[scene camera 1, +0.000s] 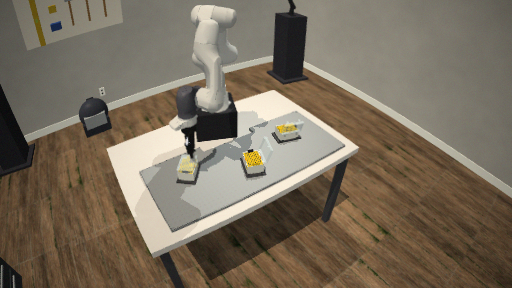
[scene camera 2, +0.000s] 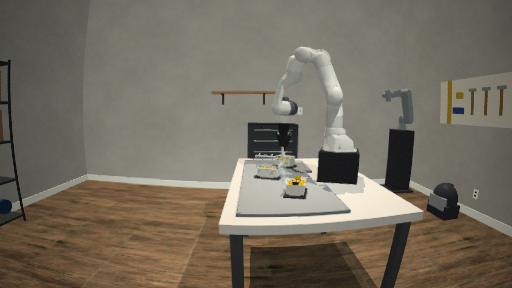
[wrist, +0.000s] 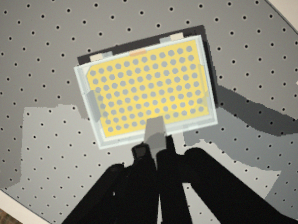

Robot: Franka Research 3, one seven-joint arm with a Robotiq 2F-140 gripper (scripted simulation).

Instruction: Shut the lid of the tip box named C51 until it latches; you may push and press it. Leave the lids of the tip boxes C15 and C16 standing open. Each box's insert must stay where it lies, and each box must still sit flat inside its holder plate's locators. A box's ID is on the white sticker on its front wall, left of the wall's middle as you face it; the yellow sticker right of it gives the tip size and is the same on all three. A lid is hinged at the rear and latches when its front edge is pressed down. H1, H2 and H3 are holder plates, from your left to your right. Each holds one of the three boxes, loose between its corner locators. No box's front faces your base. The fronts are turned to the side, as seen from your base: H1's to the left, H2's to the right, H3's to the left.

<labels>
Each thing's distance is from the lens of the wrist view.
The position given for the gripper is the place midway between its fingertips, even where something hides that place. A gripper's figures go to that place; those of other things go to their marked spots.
gripper [wrist: 157, 130]: 22 cm
clear lid [wrist: 120, 92]: 22 cm
dark holder plate [wrist: 199, 30]: 29 cm
The marked spots on the dark holder plate and the clear lid are 12 cm apart.
</labels>
